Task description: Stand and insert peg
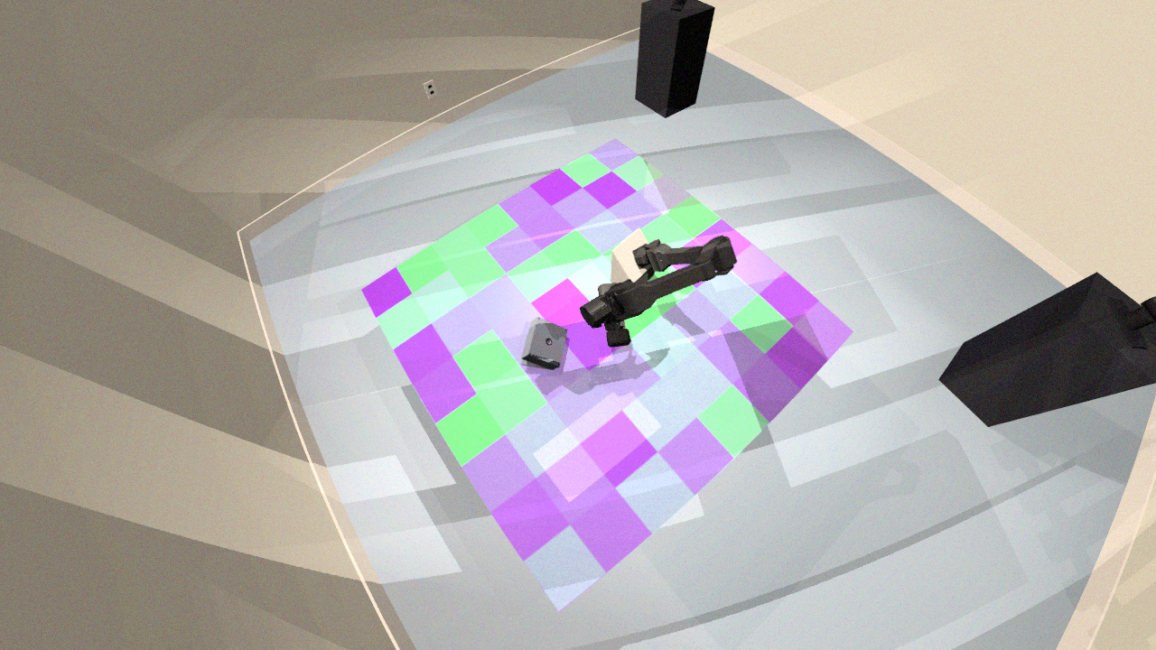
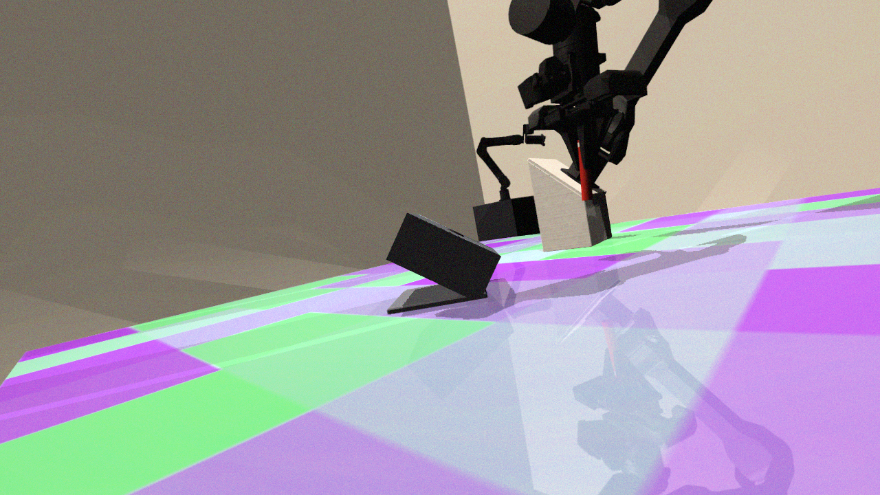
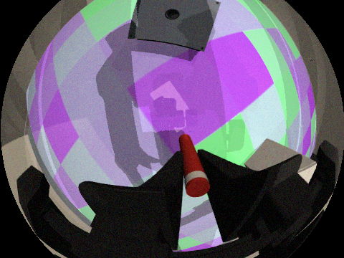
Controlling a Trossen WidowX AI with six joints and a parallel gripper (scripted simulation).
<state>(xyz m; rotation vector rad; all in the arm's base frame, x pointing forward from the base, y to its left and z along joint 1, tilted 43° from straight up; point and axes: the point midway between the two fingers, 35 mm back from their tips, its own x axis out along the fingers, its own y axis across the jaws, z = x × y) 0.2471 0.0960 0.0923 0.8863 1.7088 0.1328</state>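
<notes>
My gripper tip is now 18 cm short of the sloped panel, 11 cm to the left of it and 7 cm above it. The rest, counted from my gripper tip: peg 2 cm above.
</notes>
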